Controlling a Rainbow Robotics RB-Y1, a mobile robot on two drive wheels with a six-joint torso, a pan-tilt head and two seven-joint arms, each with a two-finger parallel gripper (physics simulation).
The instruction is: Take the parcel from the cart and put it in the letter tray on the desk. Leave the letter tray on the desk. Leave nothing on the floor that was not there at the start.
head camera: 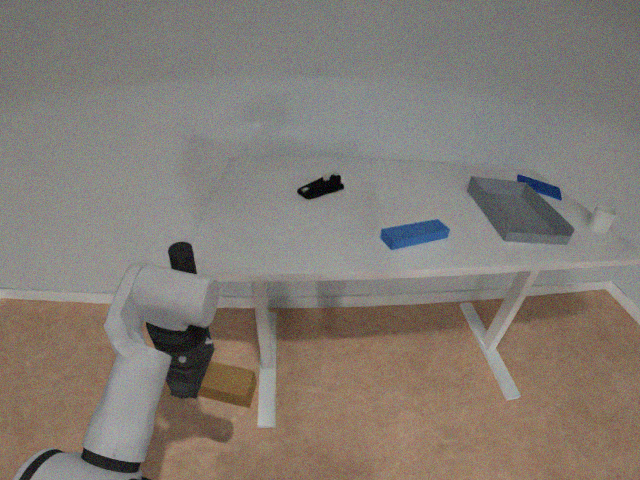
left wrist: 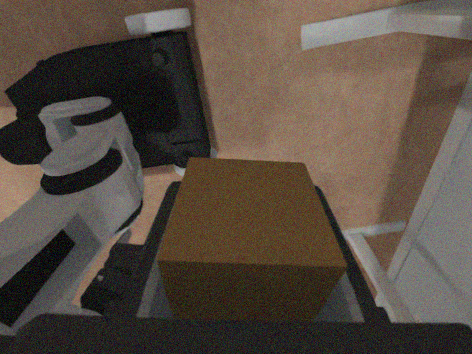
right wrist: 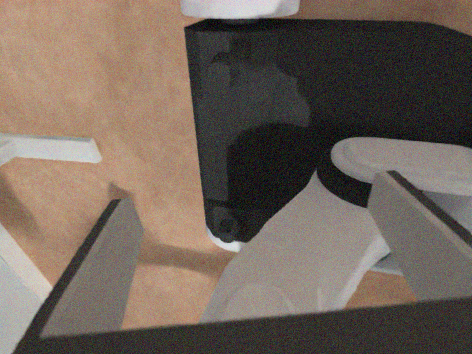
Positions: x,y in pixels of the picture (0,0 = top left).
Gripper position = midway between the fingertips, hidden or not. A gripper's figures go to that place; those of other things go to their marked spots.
Labels:
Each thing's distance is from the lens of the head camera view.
left gripper [head camera: 197,381]: 67 cm
brown parcel [head camera: 229,384]: 60 cm
grey letter tray [head camera: 518,213]: 132 cm
The marked spots on the brown parcel and the grey letter tray are 111 cm apart.

